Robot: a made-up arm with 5 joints.
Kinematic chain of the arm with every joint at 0, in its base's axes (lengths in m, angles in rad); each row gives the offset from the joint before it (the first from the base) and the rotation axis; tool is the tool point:
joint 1: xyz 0 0 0.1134 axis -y
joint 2: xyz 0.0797 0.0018 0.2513 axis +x
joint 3: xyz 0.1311 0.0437 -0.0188 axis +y
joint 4: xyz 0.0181 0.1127 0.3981 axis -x
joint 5: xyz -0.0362 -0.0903 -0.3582 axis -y
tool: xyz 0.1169 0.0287 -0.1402
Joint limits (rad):
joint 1: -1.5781..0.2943
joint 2: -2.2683..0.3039
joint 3: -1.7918..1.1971
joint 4: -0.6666..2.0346
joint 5: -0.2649..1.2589
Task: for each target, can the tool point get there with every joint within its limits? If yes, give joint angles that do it. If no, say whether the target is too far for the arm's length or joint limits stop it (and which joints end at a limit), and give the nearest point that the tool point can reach.
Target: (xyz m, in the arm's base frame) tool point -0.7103 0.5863 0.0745
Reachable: no: joint limits stop it (at a limit: joint 1, joint 2, joint 4, joint 5) | nearest point -0.4460 0.4344 0.2502 | short by 0.352 m
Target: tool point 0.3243 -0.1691 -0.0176
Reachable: yes | joints -0.6241 -1.9184 0.4041 -0.2839 0.5013
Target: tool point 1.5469 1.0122 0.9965
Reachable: no: too far | nearest point 0.8086 0.4174 0.5750 | short by 1.037 m
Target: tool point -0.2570 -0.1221 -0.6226
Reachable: no: joint limits stop it (at a limit: joint 1, joint 4) | nearest point -0.0718 -0.0771 -0.2793 | short by 0.393 m
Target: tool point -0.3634 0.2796 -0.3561
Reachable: no: joint limits stop it (at a limit: joint 1, joint 4) | nearest point -0.1337 0.1757 -0.1948 | short by 0.299 m
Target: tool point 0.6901 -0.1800 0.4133
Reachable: yes | joints -0.3899 -0.5918 0.7379 1.2893 0.2196
